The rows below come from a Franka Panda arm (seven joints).
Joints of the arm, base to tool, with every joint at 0 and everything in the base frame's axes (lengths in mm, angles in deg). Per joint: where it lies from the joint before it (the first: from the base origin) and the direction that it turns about. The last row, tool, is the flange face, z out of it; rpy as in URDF.
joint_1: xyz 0 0 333 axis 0 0 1
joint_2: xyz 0 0 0 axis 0 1 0
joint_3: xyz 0 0 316 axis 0 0 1
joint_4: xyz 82.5 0 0 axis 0 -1 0
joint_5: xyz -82.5 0 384 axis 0 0 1
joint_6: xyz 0 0 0 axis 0 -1 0
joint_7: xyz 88 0 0 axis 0 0 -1
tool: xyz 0 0 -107 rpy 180 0 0
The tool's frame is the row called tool.
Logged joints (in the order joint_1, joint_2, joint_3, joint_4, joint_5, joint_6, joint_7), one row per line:
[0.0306, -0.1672, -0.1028, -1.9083, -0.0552, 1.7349, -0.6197]
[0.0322, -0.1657, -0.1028, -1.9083, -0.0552, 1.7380, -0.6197]
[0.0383, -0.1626, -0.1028, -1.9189, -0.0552, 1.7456, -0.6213]
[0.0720, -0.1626, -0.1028, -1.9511, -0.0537, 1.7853, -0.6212]
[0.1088, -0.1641, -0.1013, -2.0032, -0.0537, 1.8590, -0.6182]
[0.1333, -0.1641, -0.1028, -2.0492, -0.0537, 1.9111, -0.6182]
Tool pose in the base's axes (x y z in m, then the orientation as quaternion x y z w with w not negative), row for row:
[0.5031, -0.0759, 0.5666, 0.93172, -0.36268, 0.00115, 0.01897]
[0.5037, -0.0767, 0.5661, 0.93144, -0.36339, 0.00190, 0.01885]
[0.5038, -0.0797, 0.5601, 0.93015, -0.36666, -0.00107, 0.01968]
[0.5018, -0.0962, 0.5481, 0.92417, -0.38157, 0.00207, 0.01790]
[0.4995, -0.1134, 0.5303, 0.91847, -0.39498, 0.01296, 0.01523]
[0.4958, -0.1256, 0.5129, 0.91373, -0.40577, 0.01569, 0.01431]
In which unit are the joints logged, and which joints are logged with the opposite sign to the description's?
The joints are logged in radians. Opposite sign: joint_1, joint_7.
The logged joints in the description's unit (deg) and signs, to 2 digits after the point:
[-1.75, -9.58, -5.89, -109.34, -3.16, 99.40, 35.51]
[-1.84, -9.49, -5.89, -109.34, -3.16, 99.58, 35.51]
[-2.19, -9.32, -5.89, -109.94, -3.16, 100.02, 35.60]
[-4.13, -9.32, -5.89, -111.79, -3.08, 102.29, 35.59]
[-6.23, -9.40, -5.80, -114.77, -3.08, 106.51, 35.42]
[-7.64, -9.40, -5.89, -117.41, -3.08, 109.50, 35.42]

